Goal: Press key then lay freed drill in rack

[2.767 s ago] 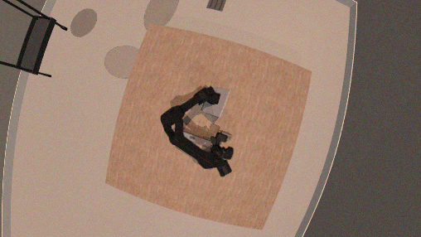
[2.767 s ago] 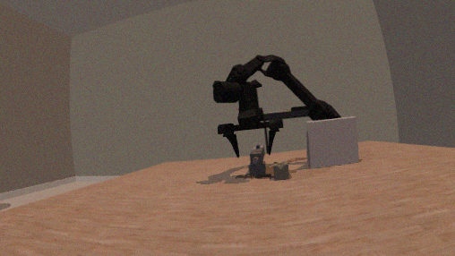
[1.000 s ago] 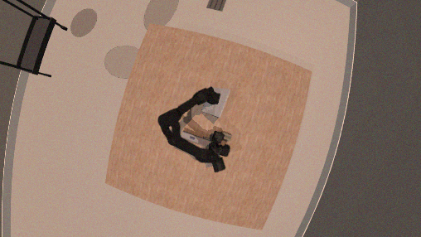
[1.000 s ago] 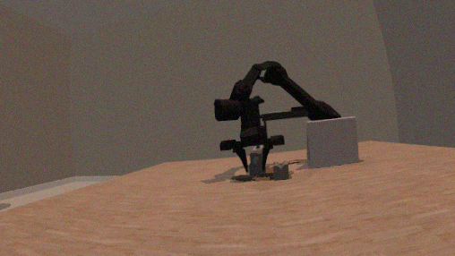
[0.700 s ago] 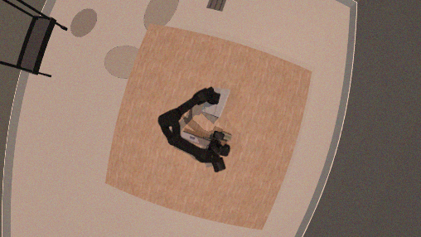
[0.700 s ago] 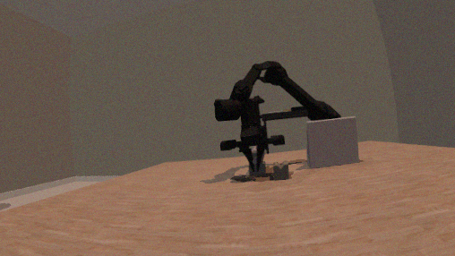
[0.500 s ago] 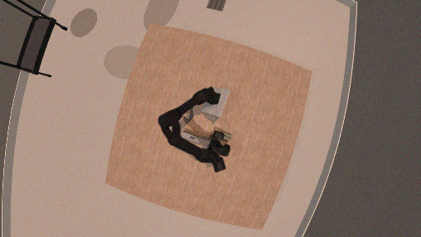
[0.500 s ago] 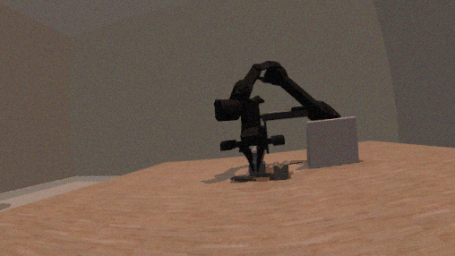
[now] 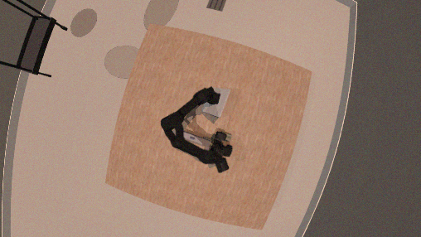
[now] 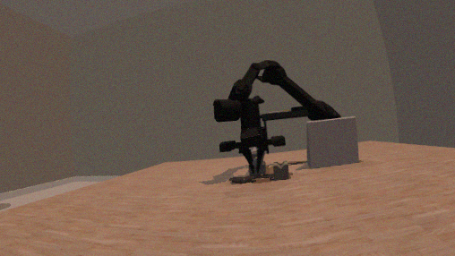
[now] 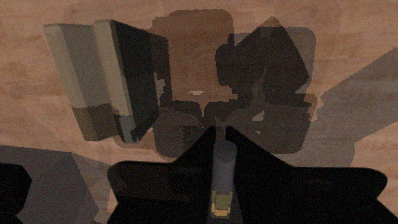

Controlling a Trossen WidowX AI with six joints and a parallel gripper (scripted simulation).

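The drill lies 5 cm to the right of my gripper tip and 4 cm above it. Round my gripper tip: grey rack: 7 cm behind, 5 cm to the left, 1 cm above.
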